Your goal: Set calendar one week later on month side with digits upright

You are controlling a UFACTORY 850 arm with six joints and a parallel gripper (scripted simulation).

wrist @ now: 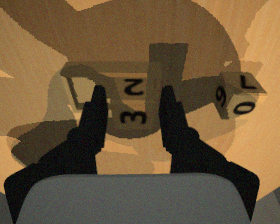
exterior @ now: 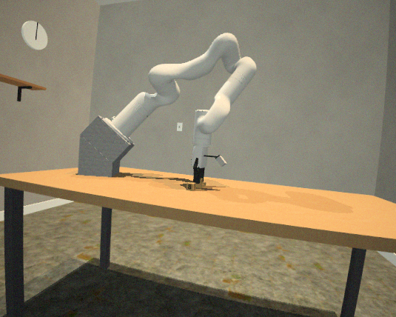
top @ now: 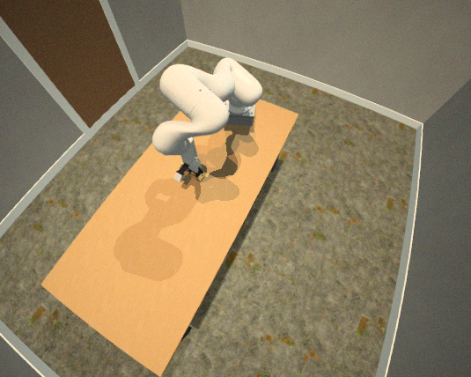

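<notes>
Right now my hand is 2 cm to the right of the wooden calendar tray and 3 cm above it.
</notes>
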